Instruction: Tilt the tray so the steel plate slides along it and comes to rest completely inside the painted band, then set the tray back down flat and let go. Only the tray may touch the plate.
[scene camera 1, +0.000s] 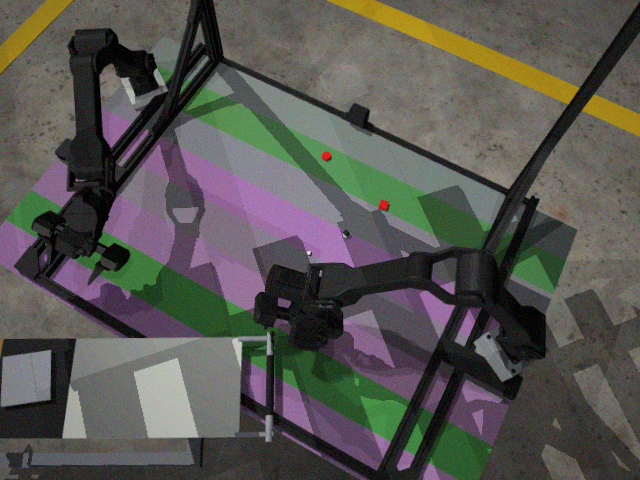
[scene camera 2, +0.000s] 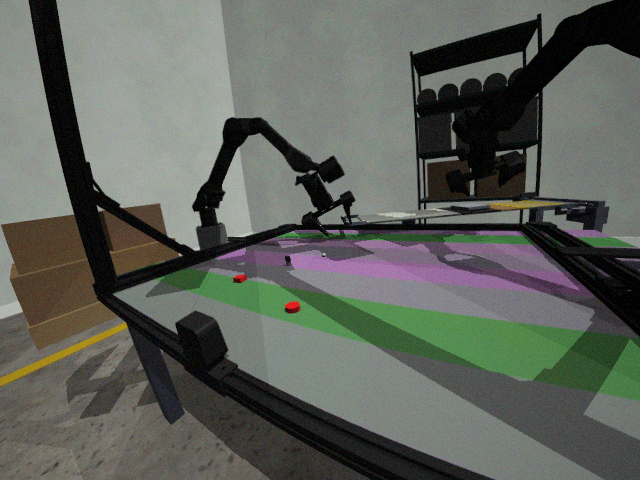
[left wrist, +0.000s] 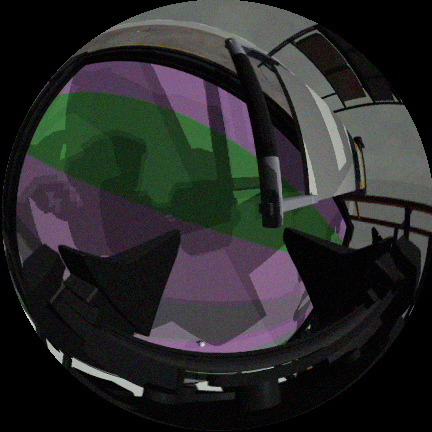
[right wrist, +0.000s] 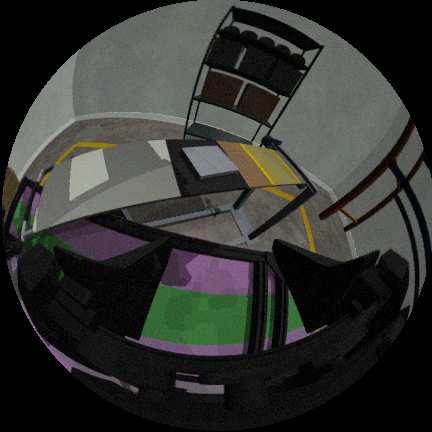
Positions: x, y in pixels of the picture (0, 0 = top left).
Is my right gripper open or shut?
Open.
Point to a tray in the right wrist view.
At 125, 175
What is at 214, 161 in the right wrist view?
A grey steel plate.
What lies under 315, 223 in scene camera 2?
My left gripper.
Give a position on a grey steel plate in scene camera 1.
33, 371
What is my left gripper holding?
Nothing.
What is my right gripper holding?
Nothing.
